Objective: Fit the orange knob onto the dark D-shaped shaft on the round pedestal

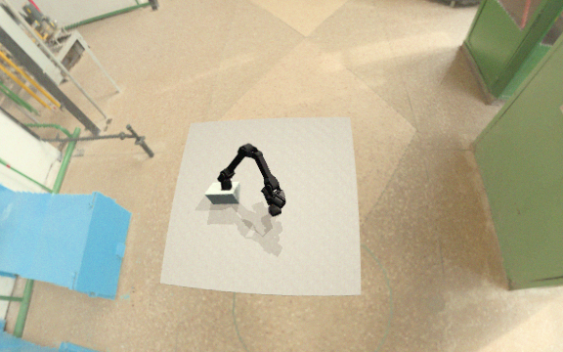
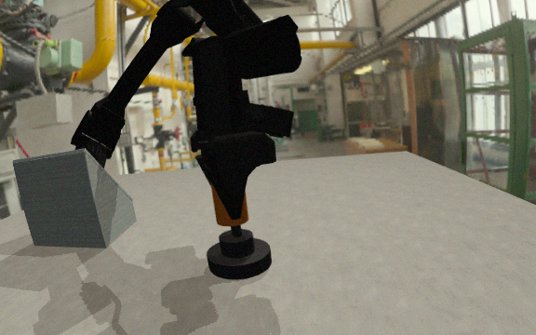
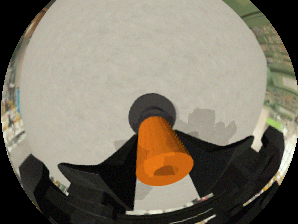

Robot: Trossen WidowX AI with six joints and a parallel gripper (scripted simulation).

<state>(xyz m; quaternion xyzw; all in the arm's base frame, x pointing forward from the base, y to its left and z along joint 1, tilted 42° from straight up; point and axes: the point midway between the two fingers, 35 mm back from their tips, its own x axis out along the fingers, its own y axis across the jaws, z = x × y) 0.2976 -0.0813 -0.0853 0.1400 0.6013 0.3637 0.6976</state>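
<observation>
My gripper tip is 20 mm below the orange knob. Round my gripper tip: dark round pedestal: 40 mm below.
</observation>
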